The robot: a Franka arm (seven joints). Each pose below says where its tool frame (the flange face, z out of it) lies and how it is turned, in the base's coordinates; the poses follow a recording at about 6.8 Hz.
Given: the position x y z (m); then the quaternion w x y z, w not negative.
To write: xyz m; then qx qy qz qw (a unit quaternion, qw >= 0). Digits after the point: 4 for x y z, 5 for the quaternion.
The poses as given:
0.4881 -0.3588 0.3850 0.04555 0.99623 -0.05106 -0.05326
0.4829 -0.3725 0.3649 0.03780 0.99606 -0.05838 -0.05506
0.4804 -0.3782 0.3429 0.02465 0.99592 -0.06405 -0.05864
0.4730 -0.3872 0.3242 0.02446 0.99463 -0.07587 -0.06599
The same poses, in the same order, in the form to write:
0.4881 -0.3588 0.3850 0.99623 -0.05106 -0.05326 0.04555
0.4829 -0.3725 0.3649 0.99606 -0.05838 -0.05506 0.03780
0.4804 -0.3782 0.3429 0.99592 -0.06405 -0.05864 0.02465
0.4730 -0.3872 0.3242 0.99463 -0.07587 -0.06599 0.02446

